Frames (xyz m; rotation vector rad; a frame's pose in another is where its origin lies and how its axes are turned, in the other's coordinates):
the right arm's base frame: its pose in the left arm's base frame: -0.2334 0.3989 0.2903 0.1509 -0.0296 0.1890
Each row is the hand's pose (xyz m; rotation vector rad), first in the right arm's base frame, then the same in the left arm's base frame.
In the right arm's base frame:
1: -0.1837 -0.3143 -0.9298 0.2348 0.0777 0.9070
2: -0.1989 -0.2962 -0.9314 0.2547 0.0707 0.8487
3: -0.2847 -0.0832 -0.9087 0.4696 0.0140 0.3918
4: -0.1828 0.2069 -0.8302 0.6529 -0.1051 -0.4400
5: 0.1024 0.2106 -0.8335 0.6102 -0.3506 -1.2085
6: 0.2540 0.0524 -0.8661 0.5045 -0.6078 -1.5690
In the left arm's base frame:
1: -0.3402 0.2013 -0.6826 0.3587 0.0037 1.1058
2: -0.3585 0.2163 -0.6822 0.3813 0.0028 1.0473
3: -0.4834 0.4038 -0.6323 0.6137 0.0001 0.5880
4: -0.4395 0.6923 -0.5077 0.8102 -0.0378 -0.2575
5: -0.1601 0.7492 -0.4981 0.7750 -0.2221 -1.0510
6: 0.0191 0.6286 -0.5469 0.6801 -0.4520 -1.4356

